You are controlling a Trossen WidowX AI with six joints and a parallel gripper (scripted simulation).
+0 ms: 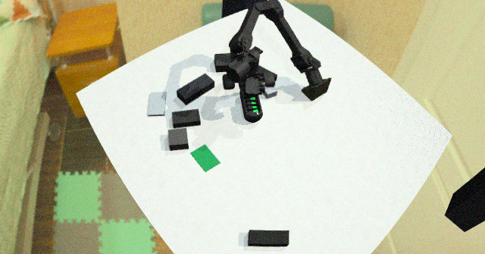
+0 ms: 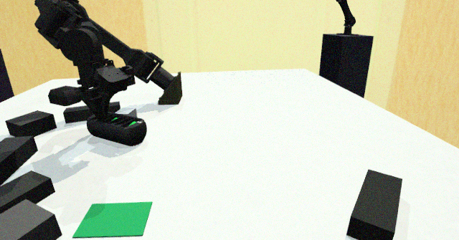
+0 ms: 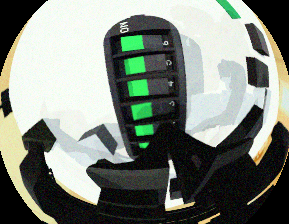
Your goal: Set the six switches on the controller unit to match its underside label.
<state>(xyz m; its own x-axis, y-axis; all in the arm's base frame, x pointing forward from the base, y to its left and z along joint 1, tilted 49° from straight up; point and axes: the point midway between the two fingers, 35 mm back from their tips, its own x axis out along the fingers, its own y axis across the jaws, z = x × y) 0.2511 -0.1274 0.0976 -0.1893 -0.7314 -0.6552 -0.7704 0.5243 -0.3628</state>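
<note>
Now: the small grey cube 10 cm behind my gripper tip, 3 cm to the left of it and 3 cm below it. From my gripper tip the other things lie so: green card: 29 cm ahead, 7 cm to the left, 4 cm below; light grey plate: 26 cm ahead, 24 cm to the right, 3 cm below.
</note>
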